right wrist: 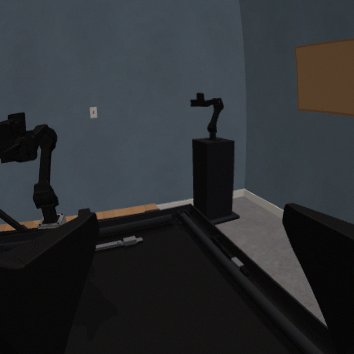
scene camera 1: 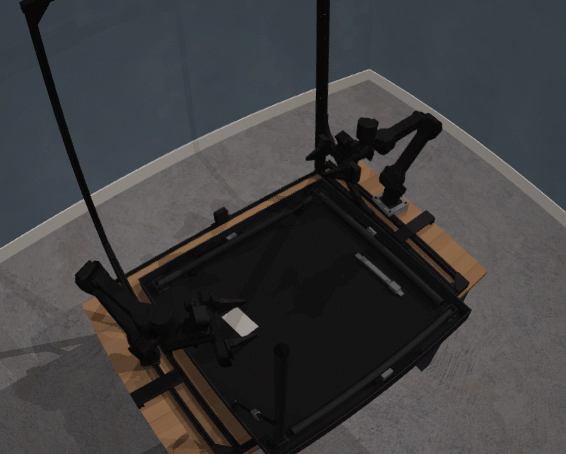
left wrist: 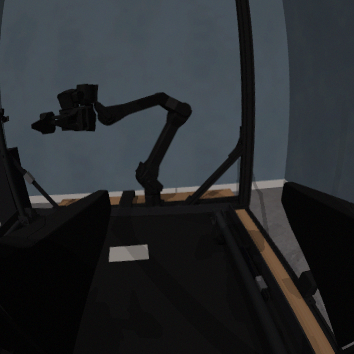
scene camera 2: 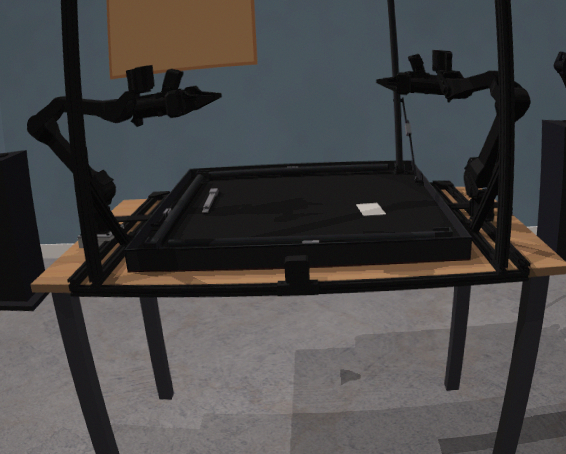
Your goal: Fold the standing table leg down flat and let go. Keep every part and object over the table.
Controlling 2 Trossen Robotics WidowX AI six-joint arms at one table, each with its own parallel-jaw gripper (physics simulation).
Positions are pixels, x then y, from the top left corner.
Labels:
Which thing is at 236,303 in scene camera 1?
My right gripper.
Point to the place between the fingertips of my right gripper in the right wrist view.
192,218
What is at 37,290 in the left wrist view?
My left gripper.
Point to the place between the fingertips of my right gripper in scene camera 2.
At 379,80

